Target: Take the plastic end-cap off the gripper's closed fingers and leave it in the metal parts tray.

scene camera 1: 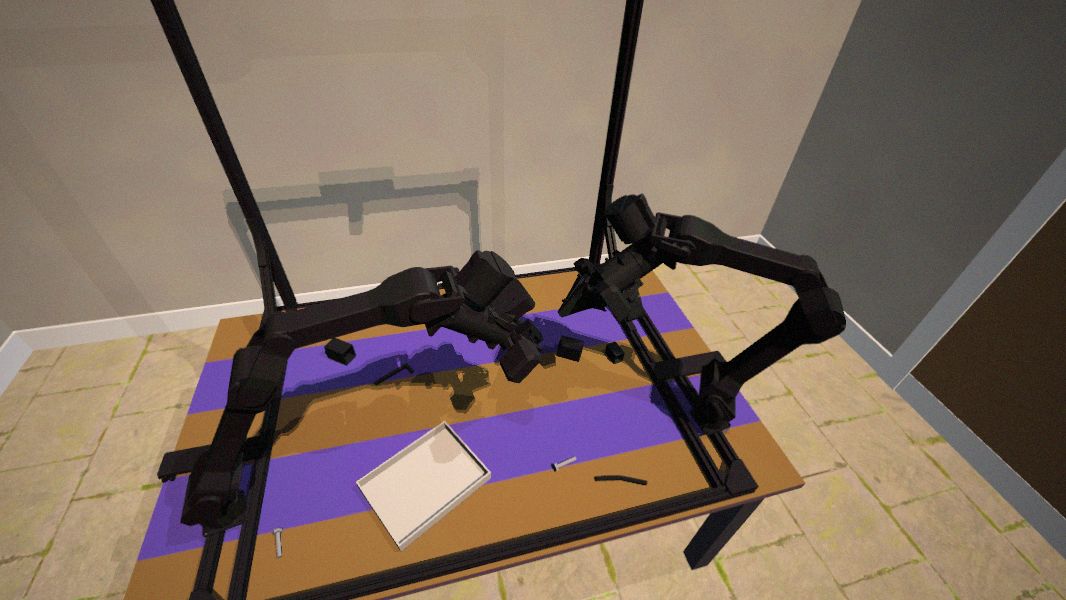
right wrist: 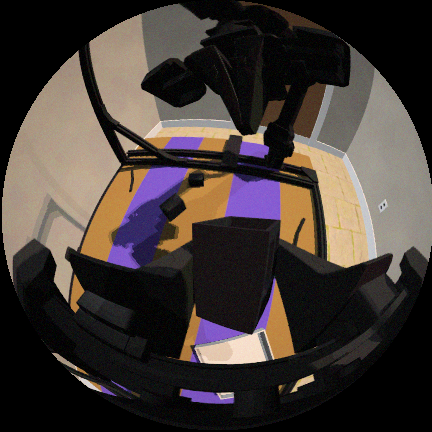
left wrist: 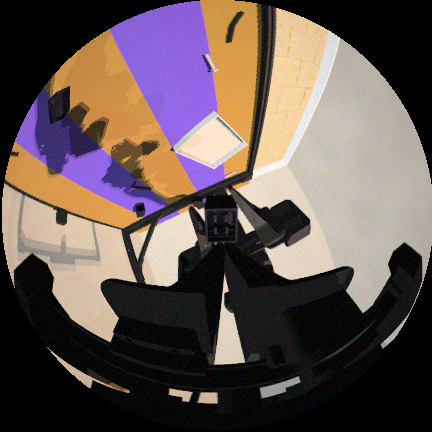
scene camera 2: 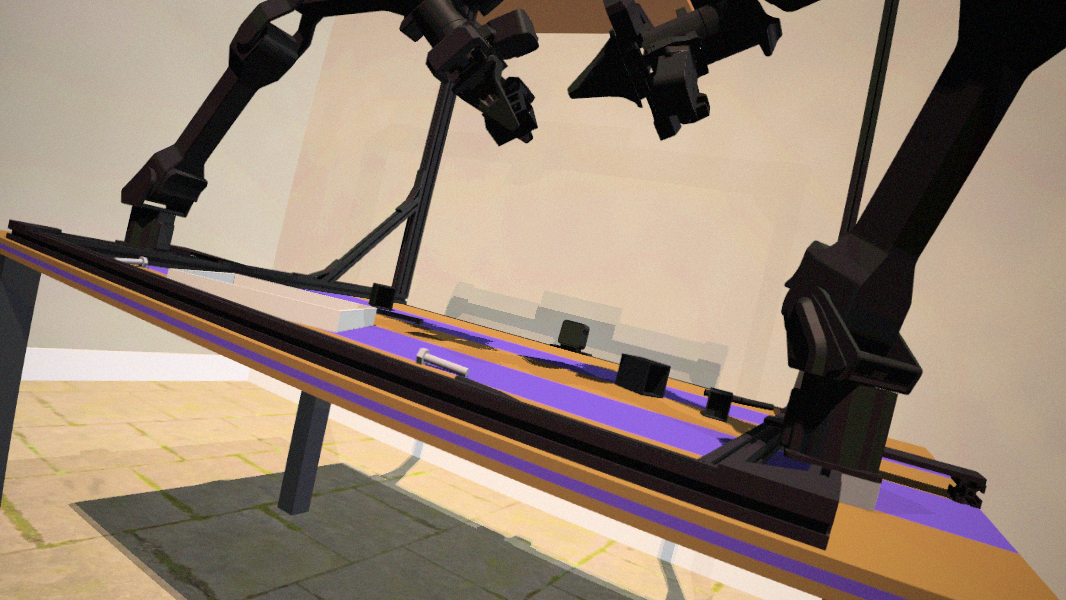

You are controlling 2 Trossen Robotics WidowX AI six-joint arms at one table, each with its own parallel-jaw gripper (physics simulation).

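Places are measured from the left arm's base along level axes (x ahead, y left, z up), in millimetres.
Pixels of known places: left gripper, fingertip midpoint: (scene camera 1: pixel 559 314) (right wrist: pixel 245 131) (left wrist: pixel 222 248) (scene camera 2: pixel 568 93); right gripper, fingertip midpoint: (scene camera 1: pixel 535 342) (right wrist: pixel 238 242) (left wrist: pixel 208 197) (scene camera 2: pixel 523 135); left arm's base, origin of the base link: (scene camera 1: pixel 709 419) (right wrist: pixel 273 161) (scene camera 2: pixel 829 462); right arm's base, origin of the base link: (scene camera 1: pixel 224 513) (left wrist: pixel 219 189) (scene camera 2: pixel 145 248).
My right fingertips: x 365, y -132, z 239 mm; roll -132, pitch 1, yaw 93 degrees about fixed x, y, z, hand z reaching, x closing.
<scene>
For each thing: its middle in the pictures, then the offset to it from my right fingertips.
- plastic end-cap, body centre: (right wrist: pixel 240 270) (left wrist: pixel 219 216) (scene camera 2: pixel 510 117) (scene camera 1: pixel 525 338) 21 mm ahead, 0 mm left, 18 mm up
- metal parts tray, body centre: (scene camera 2: pixel 279 299) (scene camera 1: pixel 424 480) (right wrist: pixel 240 369) (left wrist: pixel 213 143) 239 mm ahead, 57 mm left, 246 mm down
- dark rod, body centre: (scene camera 2: pixel 395 315) (scene camera 1: pixel 394 376) 258 mm ahead, 220 mm right, 255 mm down
- bent black strip, body centre: (scene camera 1: pixel 621 480) (left wrist: pixel 235 25) (right wrist: pixel 299 232) 121 mm back, 184 mm left, 254 mm down
The plastic end-cap (scene camera 1: pixel 519 361) (left wrist: pixel 221 226) (right wrist: pixel 235 275) is a black, square, hollow cap. My right gripper (scene camera 1: pixel 514 348) (right wrist: pixel 238 242) is shut on its sides and holds it high above the table, its open end turned towards the left gripper. My left gripper (scene camera 1: pixel 563 310) (scene camera 2: pixel 572 93) (left wrist: pixel 222 248) (right wrist: pixel 245 131) is shut on nothing; its bare fingertips are clear of the cap, with a gap between. The cap is hard to pick out in scene camera 2. The metal parts tray (scene camera 1: pixel 419 491) (scene camera 2: pixel 261 298) (left wrist: pixel 212 142) (right wrist: pixel 232 348) is pale, shallow and empty on the table.
Black blocks (scene camera 1: pixel 339 351) (scene camera 1: pixel 570 348) (scene camera 1: pixel 613 352) and a dark rod (scene camera 1: pixel 393 374) lie towards the back. Bolts (scene camera 1: pixel 563 463) (scene camera 1: pixel 278 541) lie on either side of the tray, and a bent black strip (scene camera 1: pixel 620 479) near the front. Dark rails (scene camera 1: pixel 477 555) frame the table.
</scene>
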